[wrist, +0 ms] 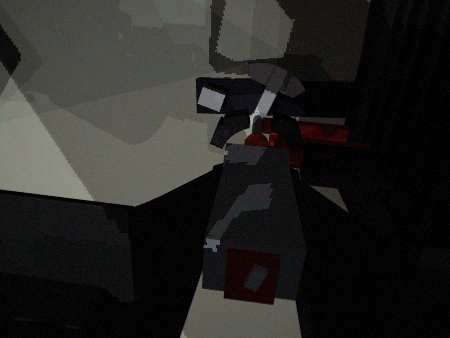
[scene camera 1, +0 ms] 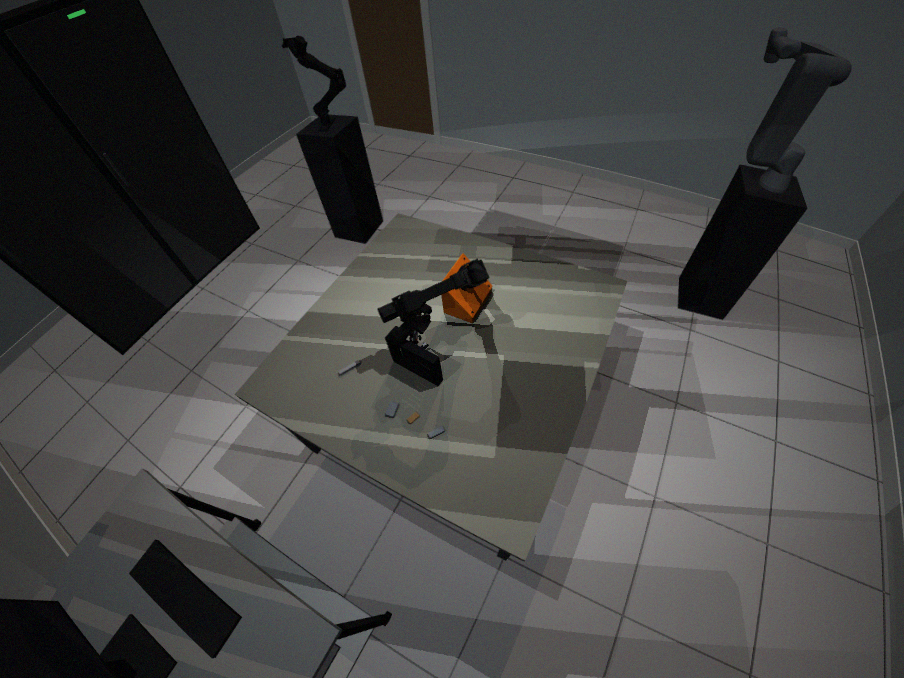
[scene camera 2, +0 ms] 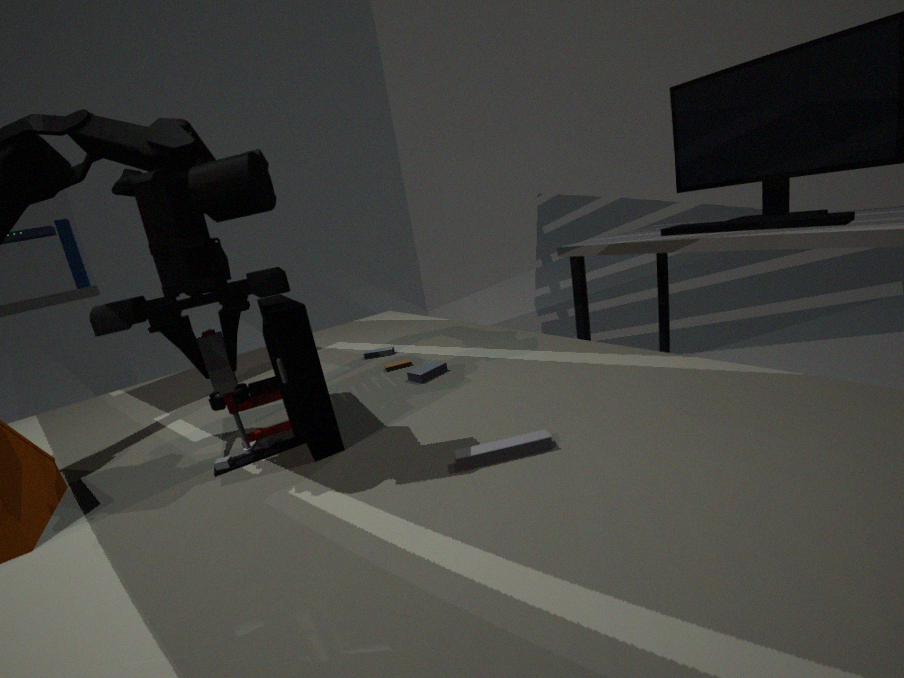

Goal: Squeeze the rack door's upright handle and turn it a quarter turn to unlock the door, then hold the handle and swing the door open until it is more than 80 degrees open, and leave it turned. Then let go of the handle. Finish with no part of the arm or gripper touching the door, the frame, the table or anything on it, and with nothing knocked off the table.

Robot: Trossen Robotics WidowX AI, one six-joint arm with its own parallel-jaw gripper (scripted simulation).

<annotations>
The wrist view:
gripper
rack door
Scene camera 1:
gripper
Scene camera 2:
gripper
grey bar
</annotations>
